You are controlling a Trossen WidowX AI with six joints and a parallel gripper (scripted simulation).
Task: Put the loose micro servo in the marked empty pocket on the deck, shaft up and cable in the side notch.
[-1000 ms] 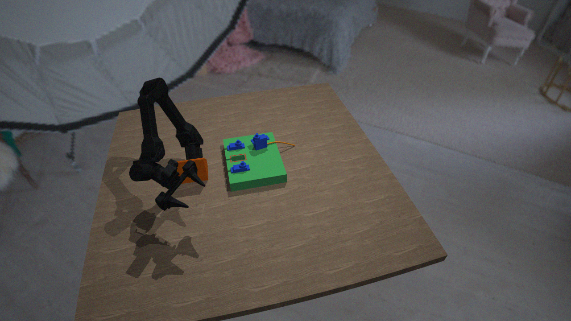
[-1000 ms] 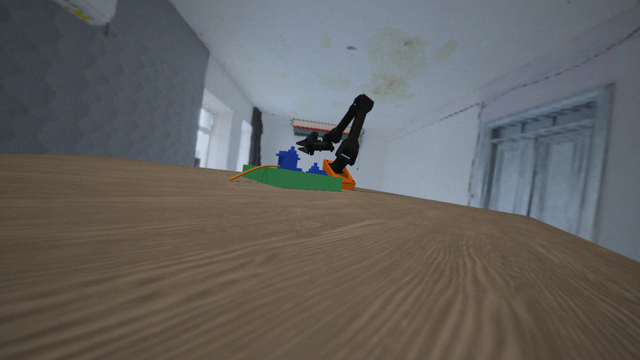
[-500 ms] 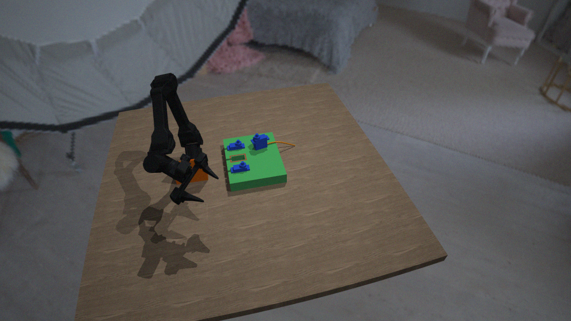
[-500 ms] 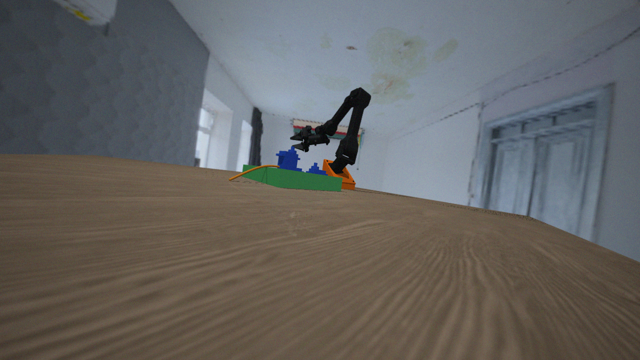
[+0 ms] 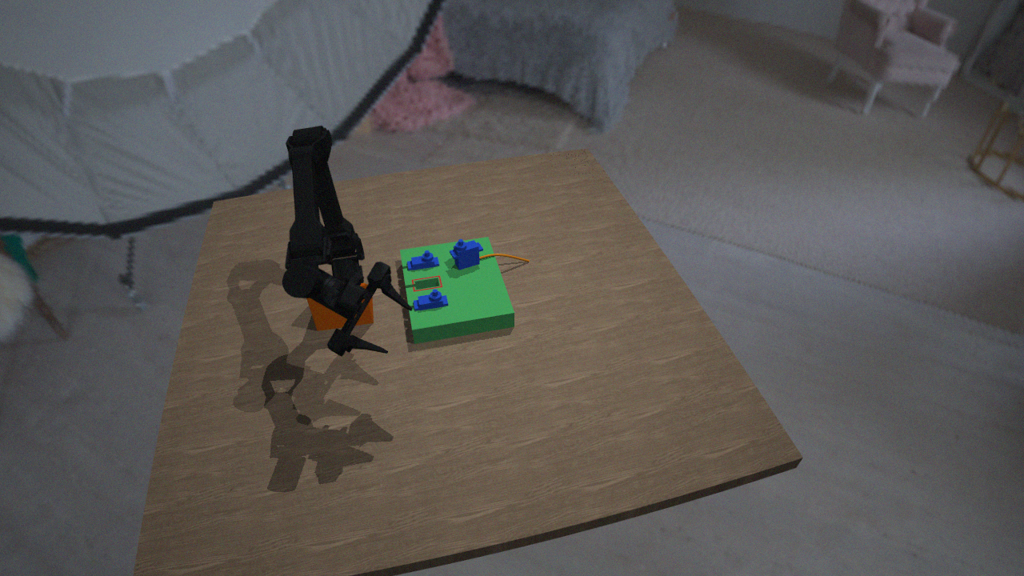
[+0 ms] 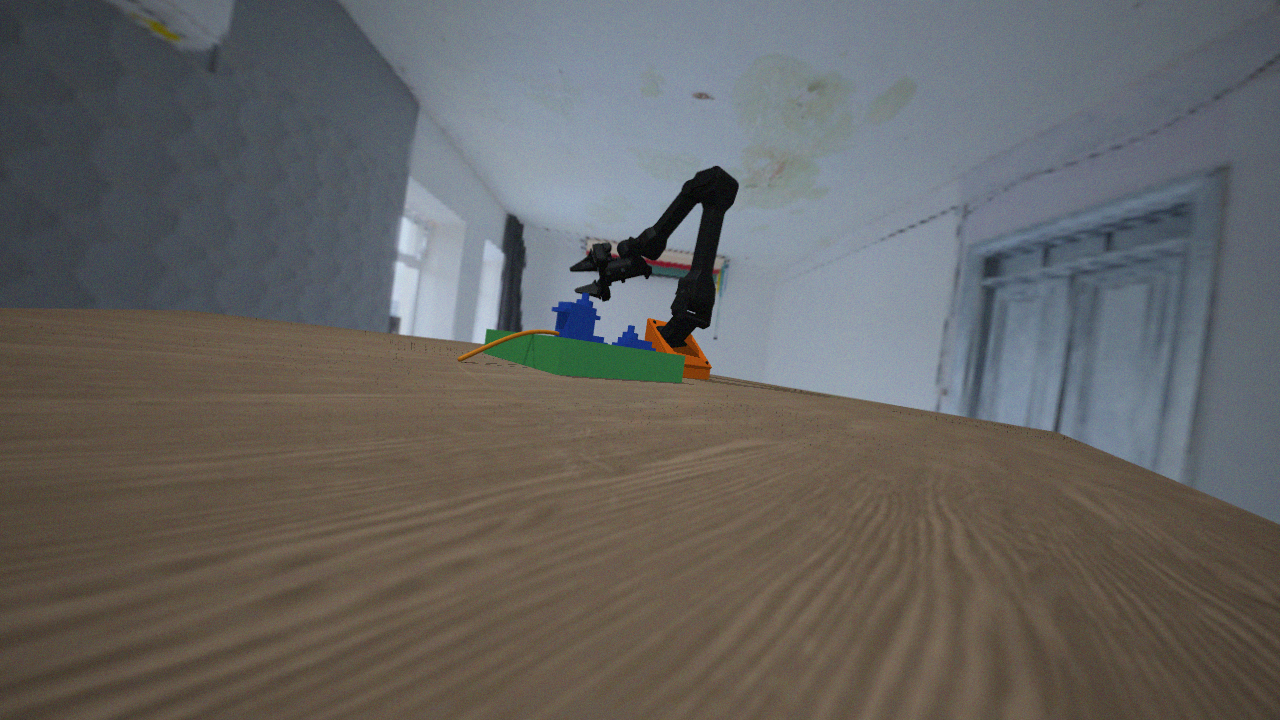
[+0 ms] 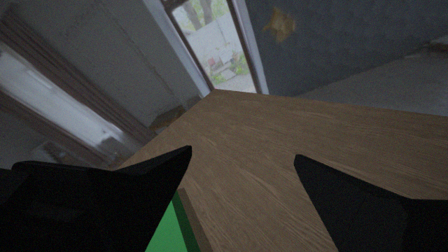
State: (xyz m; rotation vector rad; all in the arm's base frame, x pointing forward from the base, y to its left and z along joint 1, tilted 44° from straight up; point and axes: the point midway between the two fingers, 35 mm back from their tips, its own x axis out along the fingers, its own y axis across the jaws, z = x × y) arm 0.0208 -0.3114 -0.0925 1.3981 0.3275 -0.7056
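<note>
The green deck is 230 mm ahead of my gripper tip, 280 mm to the left of it and 190 mm below it.
</note>
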